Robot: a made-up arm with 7 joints. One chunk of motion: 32 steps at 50 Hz.
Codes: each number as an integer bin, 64 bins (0 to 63) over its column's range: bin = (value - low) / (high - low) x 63, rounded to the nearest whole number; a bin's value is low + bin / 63 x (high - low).
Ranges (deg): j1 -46..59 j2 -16..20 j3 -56..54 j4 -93..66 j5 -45..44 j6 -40..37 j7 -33..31
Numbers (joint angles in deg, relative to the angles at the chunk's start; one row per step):
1: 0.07 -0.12 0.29 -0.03 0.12 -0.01 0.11
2: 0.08 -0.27 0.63 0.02 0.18 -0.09 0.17
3: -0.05 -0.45 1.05 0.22 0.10 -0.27 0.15
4: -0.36 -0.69 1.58 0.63 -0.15 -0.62 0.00
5: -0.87 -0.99 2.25 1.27 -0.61 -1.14 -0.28
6: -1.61 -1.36 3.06 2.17 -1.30 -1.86 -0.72
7: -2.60 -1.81 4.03 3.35 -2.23 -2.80 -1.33
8: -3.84 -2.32 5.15 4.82 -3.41 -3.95 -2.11
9: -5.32 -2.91 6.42 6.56 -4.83 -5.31 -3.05
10: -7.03 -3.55 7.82 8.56 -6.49 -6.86 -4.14
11: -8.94 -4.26 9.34 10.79 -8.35 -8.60 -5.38
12: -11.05 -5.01 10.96 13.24 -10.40 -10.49 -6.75
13: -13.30 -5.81 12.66 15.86 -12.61 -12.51 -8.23
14: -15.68 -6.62 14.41 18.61 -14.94 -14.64 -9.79
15: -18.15 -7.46 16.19 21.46 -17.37 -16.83 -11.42
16: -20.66 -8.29 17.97 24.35 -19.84 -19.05 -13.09
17: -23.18 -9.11 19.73 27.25 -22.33 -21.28 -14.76
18: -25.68 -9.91 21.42 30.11 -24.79 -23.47 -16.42
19: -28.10 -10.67 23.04 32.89 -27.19 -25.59 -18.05
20: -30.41 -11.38 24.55 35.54 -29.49 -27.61 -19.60
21: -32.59 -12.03 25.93 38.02 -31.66 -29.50 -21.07
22: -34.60 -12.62 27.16 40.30 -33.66 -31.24 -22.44
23: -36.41 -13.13 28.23 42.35 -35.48 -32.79 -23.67
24: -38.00 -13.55 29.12 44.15 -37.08 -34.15 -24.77
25: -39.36 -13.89 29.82 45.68 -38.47 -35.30 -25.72
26: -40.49 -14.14 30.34 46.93 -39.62 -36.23 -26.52
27: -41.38 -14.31 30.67 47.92 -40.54 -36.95 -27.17
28: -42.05 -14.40 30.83 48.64 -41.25 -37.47 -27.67
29: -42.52 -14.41 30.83 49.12 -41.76 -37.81 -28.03
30: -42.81 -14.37 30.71 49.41 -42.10 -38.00 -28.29
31: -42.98 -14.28 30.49 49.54 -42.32 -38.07 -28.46
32: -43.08 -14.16 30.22 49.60 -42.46 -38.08 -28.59
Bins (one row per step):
1: 28 28 32 37 32 33 33
2: 28 28 32 37 32 33 33
3: 28 27 33 37 32 33 33
4: 27 27 33 37 32 32 32
5: 27 26 33 37 31 32 32
6: 27 26 34 38 31 31 32
7: 26 25 34 38 30 30 31
8: 25 24 35 39 29 29 30
9: 24 23 36 39 28 28 29
10: 23 22 37 40 27 27 28
11: 22 21 37 41 26 26 27
12: 21 19 38 42 24 24 26
13: 20 18 39 43 23 22 24
14: 18 16 40 44 21 21 23
15: 17 15 41 45 20 19 21
16: 15 13 42 46 18 17 20
17: 14 12 43 48 16 15 18
18: 12 11 44 49 14 14 16
19: 11 9 45 50 13 12 15
20: 9 8 46 51 11 10 13
21: 8 7 47 52 9 9 12
22: 7 6 48 53 8 7 10
23: 6 5 48 54 7 6 9
24: 5 4 49 54 6 5 8
25: 4 4 49 55 5 4 7
26: 3 3 49 55 4 3 6
27: 3 3 50 56 3 2 6
28: 2 3 50 56 3 2 5
29: 2 3 50 56 2 2 5
30: 2 3 50 56 2 2 5
31: 2 3 50 56 2 2 4
32: 2 3 49 57 2 2 4

